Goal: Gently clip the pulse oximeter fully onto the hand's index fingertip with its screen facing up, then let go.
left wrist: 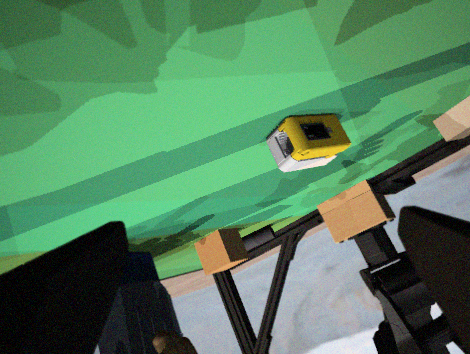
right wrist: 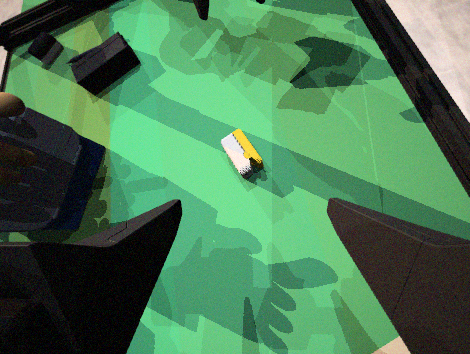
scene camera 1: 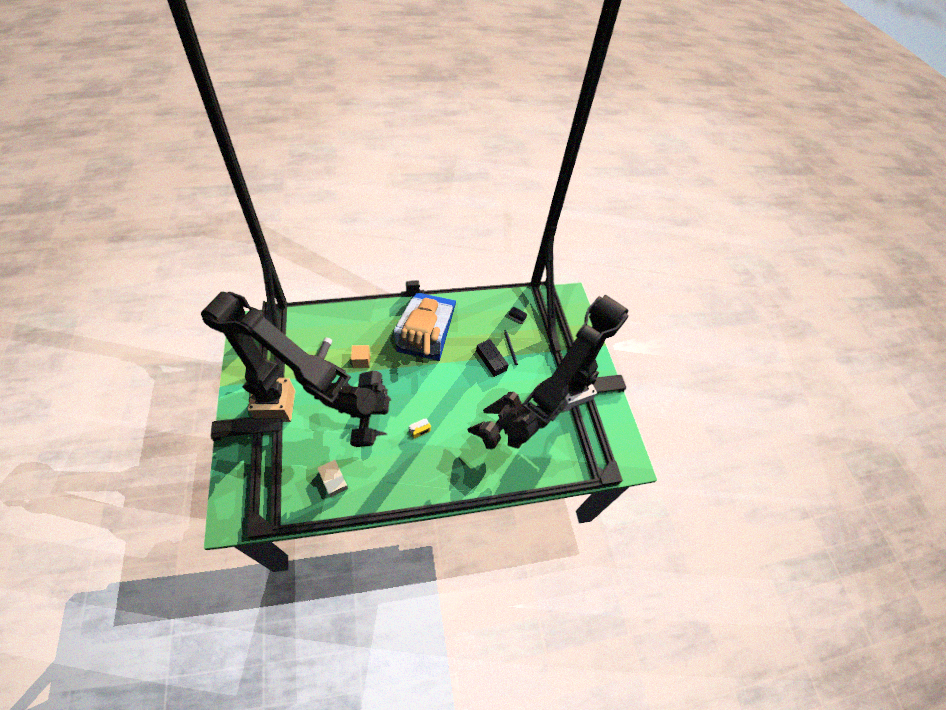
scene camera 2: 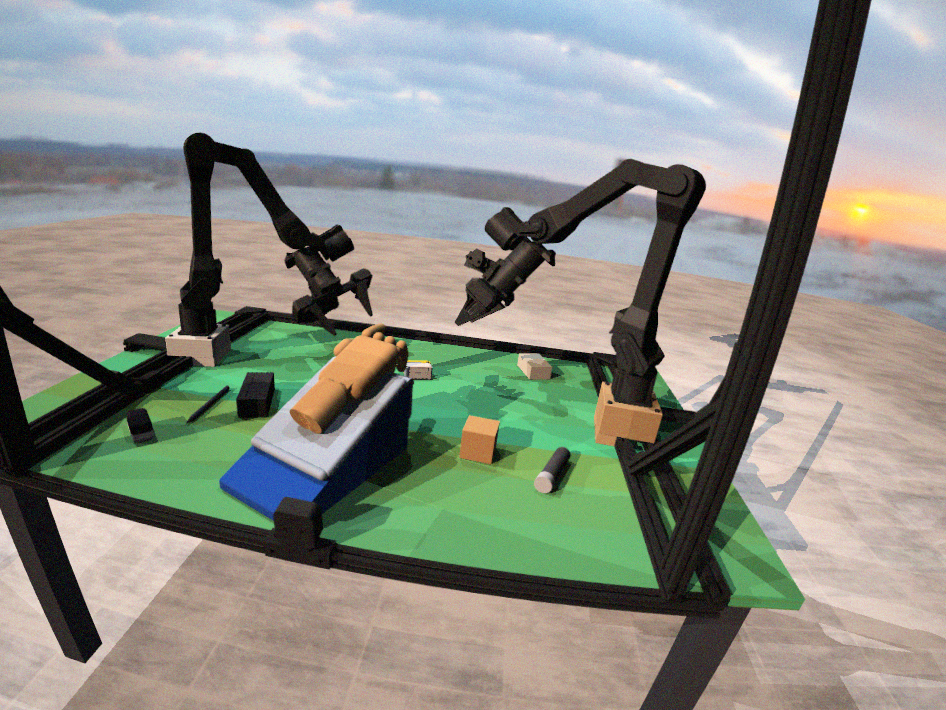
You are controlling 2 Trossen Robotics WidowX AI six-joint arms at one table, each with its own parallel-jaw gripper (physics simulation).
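Frame: origin at the left arm's base, x back, y down, z right, level; centimetres.
Seen in the pictures: left gripper, between the fingertips: [left wrist: 263, 227] [right wrist: 228, 12] [scene camera 1: 475, 420] [scene camera 2: 354, 325]; right gripper, between the fingertips: [right wrist: 254, 205] [scene camera 1: 387, 417] [scene camera 2: 463, 322]; left arm's base, origin of its link: [scene camera 1: 575, 384] [scene camera 2: 198, 330]; right arm's base, origin of its link: [left wrist: 367, 230] [scene camera 1: 268, 393] [scene camera 2: 631, 397].
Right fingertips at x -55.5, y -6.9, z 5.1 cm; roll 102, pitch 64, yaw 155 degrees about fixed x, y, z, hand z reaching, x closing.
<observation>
Offsets run from my right fingertips to a thing's top centre. "pt": to the spot under its first point.
The pulse oximeter @(dx +8.4, dy +9.6, dz -1.0 cm) [scene camera 1: 419, 427] [scene camera 2: 419, 369] [left wrist: 310, 142] [right wrist: 242, 152], yellow and white, lies on its side on the green table between the grippers. Its dark screen faces sideways and shows in the left wrist view. The tan hand [scene camera 1: 421, 319] [scene camera 2: 359, 370] rests palm down on a blue wedge @(pt dx +28.9, dy +9.8, dz +39.9 cm) [scene camera 2: 263, 477] with a grey pad, fingers toward the oximeter's side of the table; no clip is on them. My left gripper [scene camera 1: 477, 420] [scene camera 2: 352, 323] [left wrist: 263, 227] is open and empty, above the table. My right gripper [scene camera 1: 386, 413] [right wrist: 254, 205] is open and empty, above the table on the oximeter's other side.
An orange cube @(dx -0.9, dy +7.8, dz +27.3 cm) [scene camera 1: 359, 355] [scene camera 2: 479, 439] and a dark cylinder @(dx -11.5, dy +10.1, dz +33.3 cm) [scene camera 1: 323, 350] [scene camera 2: 553, 469] lie on the right arm's side. A beige block @(dx -18.1, dy +9.8, dz -6.8 cm) [scene camera 1: 332, 478] [scene camera 2: 534, 365] lies nearby. A black box @(dx +37.3, dy +9.3, dz +14.1 cm) [scene camera 1: 492, 356] [scene camera 2: 255, 394], a pen @(dx +45.3, dy +11.9, dz +16.8 cm) [scene camera 2: 207, 403] and a small black block @(dx +52.3, dy +9.5, dz +26.9 cm) [scene camera 2: 140, 424] lie on the left arm's side.
</observation>
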